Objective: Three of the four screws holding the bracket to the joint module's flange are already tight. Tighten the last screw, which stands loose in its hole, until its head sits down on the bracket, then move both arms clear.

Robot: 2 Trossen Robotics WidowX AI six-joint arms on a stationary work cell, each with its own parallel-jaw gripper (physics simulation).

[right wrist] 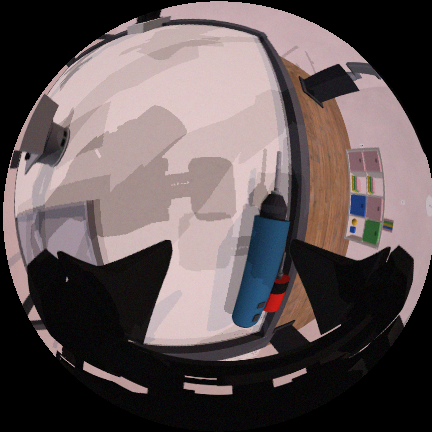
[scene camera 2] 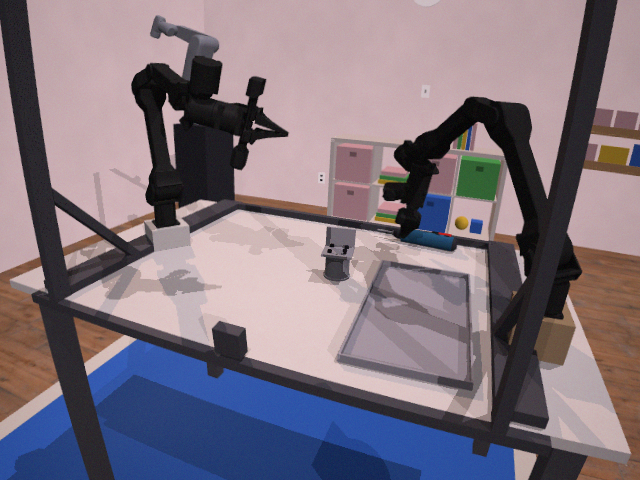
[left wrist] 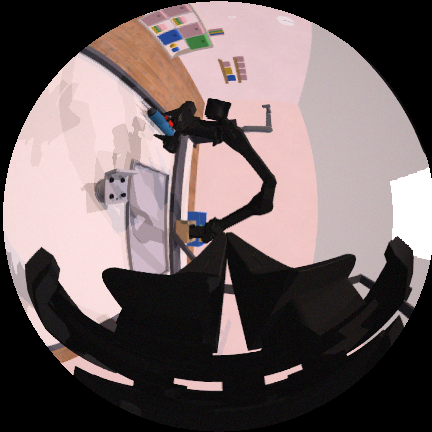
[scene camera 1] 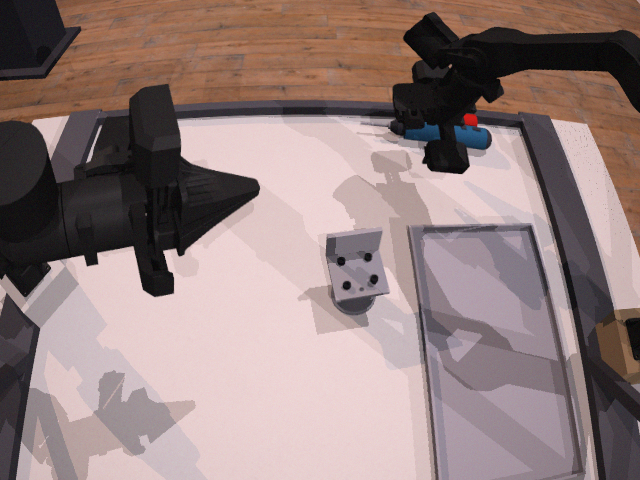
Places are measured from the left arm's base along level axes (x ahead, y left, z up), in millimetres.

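Pixels of known places: left gripper, fingertip midpoint: (scene camera 2: 288, 134) (left wrist: 225, 237) (scene camera 1: 258, 187); right gripper, fingertip midpoint: (right wrist: 233, 246) (scene camera 2: 404, 228) (left wrist: 158, 123) (scene camera 1: 421, 137); left arm's base, link origin: (scene camera 2: 166, 223) (scene camera 1: 28, 271); right arm's base, link origin: (left wrist: 191, 230).
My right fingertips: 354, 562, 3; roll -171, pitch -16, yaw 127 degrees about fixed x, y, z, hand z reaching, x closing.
Ahead of a thing's pixels: the offset from my right fingertips to its top centre, as dx, dy, dz.
The grey bracket (scene camera 1: 355, 242) (scene camera 2: 340, 236) (left wrist: 116, 187) stands on the round joint module @[+47, -270, +4] (scene camera 1: 354, 305) (scene camera 2: 337, 270) with four black screw heads; the front-right screw @[+72, -270, +17] (scene camera 1: 373, 279) looks slightly raised, though this is hard to tell. A blue driver @[-10, +63, -18] (scene camera 1: 478, 138) (scene camera 2: 431, 240) (left wrist: 161, 121) (right wrist: 262, 260) lies along the back edge, its thin bit pointing left in scene camera 1. My right gripper (scene camera 1: 448, 131) (right wrist: 233, 246) is open and empty, pointing down above the driver, which shows between its fingers towards the right one in the right wrist view. My left gripper (scene camera 1: 253, 187) (scene camera 2: 285, 133) (left wrist: 225, 237) is shut, empty, high at the left.
A red-handled tool @[+12, +121, -26] (scene camera 1: 469, 120) (right wrist: 277, 295) lies right beside the blue driver, between it and the raised back rail (scene camera 1: 232, 109). A shallow grey tray @[+272, -233, -44] (scene camera 1: 470, 226) (scene camera 2: 408, 372) lies right of the bracket. A small dark block @[+209, -611, -3] (scene camera 2: 229, 341) stands at the table's front edge.
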